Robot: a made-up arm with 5 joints.
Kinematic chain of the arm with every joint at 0, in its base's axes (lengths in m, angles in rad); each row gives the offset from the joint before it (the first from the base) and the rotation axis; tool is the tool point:
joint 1: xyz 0 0 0.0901 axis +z
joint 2: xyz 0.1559 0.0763 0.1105 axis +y
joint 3: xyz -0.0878 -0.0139 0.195 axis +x
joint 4: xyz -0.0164 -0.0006 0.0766 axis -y
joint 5: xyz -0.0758 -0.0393 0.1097 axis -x
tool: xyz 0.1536 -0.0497 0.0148
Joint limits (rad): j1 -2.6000..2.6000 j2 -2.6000..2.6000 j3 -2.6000..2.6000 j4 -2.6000..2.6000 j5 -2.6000..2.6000
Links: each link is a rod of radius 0.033 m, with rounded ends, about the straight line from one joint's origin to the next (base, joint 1, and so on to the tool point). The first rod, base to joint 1, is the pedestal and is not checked.
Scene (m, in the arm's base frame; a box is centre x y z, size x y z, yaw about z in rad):
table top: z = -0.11
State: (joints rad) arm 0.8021 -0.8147 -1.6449 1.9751 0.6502
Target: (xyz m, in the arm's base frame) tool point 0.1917 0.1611 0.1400
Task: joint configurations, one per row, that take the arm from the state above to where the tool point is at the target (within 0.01 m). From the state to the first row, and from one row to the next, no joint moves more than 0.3 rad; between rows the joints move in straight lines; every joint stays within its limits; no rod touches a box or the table.
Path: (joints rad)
1: 0.5170 -0.7773 -1.7980 1.7939 0.6383
2: 0.2319 -0.7399 -1.9510 1.6126 0.6265
3: -0.0533 -0.7025 -2.1041 1.4314 0.6146
4: -0.3384 -0.6651 -2.2571 1.2502 0.6027
5: -0.6235 -0.6277 -2.4102 1.0689 0.5908
6: -0.9086 -0.5904 -2.5632 0.8877 0.5790

